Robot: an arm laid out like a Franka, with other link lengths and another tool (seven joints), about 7 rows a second.
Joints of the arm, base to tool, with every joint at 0 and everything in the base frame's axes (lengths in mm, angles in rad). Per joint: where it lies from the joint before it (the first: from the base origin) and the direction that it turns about. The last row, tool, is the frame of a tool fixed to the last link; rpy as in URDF.
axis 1: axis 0 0 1 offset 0.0 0.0 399.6
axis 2: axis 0 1 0 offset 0.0 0.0 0.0
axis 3: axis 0 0 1 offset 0.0 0.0 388.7
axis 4: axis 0 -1 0 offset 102.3 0.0 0.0
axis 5: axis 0 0 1 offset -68.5 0.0 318.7
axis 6: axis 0 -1 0 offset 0.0 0.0 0.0
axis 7: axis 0 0 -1 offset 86.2 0.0 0.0
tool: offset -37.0 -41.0 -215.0 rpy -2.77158 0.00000 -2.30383
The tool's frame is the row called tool.
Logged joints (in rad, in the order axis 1, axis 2, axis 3, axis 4, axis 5, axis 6, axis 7), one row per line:
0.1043 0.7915 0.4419 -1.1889 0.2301 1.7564 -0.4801
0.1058 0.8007 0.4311 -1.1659 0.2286 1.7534 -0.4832
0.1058 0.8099 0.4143 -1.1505 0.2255 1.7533 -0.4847
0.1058 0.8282 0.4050 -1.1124 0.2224 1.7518 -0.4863
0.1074 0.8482 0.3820 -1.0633 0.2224 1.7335 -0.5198
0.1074 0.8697 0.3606 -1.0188 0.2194 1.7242 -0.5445
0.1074 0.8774 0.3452 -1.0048 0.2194 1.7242 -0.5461
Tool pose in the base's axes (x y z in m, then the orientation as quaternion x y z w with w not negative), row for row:
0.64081 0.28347 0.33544 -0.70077 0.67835 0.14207 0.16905
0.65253 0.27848 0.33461 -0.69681 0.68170 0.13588 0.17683
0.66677 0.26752 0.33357 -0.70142 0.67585 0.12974 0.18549
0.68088 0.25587 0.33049 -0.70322 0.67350 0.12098 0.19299
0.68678 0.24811 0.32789 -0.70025 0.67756 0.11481 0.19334
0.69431 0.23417 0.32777 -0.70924 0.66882 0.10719 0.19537
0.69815 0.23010 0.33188 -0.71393 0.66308 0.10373 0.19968
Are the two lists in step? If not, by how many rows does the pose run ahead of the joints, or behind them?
The pose runs 2 rows ahead of the joints: the pose in row i belongs to the joints in row i + 2.
